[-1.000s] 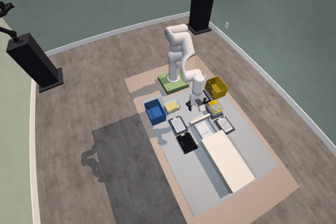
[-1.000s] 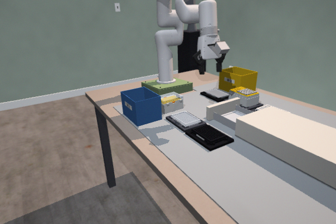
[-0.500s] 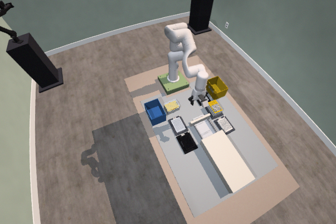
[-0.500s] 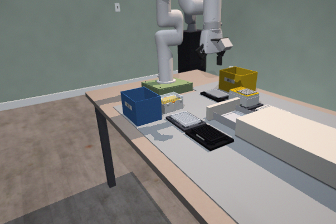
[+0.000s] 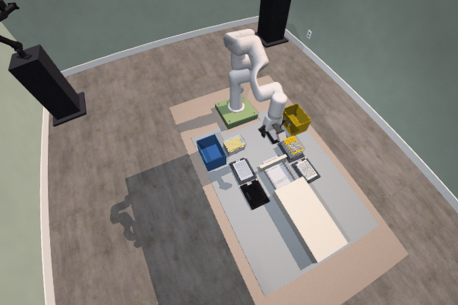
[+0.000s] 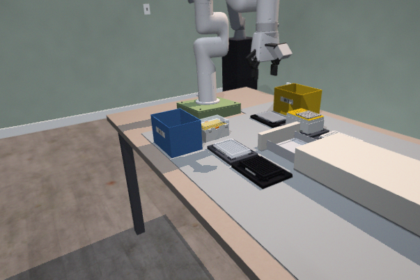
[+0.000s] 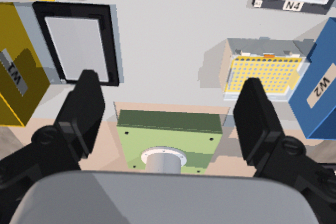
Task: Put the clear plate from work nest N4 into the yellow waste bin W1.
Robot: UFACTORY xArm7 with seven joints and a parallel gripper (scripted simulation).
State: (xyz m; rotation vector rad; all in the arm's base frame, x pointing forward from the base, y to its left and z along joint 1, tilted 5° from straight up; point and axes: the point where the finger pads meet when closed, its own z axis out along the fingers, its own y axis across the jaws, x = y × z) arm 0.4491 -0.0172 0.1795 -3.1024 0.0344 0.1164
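Right now the clear plate is 240 mm below my hand, 190 mm to the right of it and 40 mm ahead of it. From my hand the other things lie so: black plate: 240 mm below, 210 mm ahead, 200 mm to the right; drawer: 230 mm below, 200 mm ahead; yellow-topped tip box: 200 mm below, 180 mm to the left, 40 mm ahead.
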